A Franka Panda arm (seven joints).
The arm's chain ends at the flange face. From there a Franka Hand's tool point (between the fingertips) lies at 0.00 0.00 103.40 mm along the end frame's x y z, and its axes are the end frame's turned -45 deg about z.
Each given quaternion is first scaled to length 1.
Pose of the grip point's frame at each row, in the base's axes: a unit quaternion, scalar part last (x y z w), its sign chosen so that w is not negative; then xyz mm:
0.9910, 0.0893, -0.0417, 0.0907, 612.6, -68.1, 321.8
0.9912, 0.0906, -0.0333, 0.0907, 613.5, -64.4, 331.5
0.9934, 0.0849, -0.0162, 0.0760, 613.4, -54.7, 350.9
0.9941, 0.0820, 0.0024, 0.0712, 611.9, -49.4, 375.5
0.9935, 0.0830, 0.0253, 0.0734, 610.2, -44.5, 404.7
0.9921, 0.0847, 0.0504, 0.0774, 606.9, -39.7, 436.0
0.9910, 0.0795, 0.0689, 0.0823, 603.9, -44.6, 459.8
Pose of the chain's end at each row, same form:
0.9497, -0.2967, -0.0038, 0.0998, 619.5, -48.7, 423.1
0.9504, -0.2956, 0.0039, 0.0965, 618.6, -45.2, 433.0
0.9502, -0.3017, 0.0141, 0.0764, 615.4, -38.8, 453.1
0.9498, -0.3047, 0.0295, 0.0649, 610.2, -34.8, 477.9
0.9497, -0.3035, 0.0515, 0.0581, 603.7, -29.9, 506.9
0.9490, -0.3014, 0.0762, 0.0522, 595.2, -24.7, 537.6
0.9460, -0.3058, 0.0952, 0.0497, 588.4, -28.9, 560.8

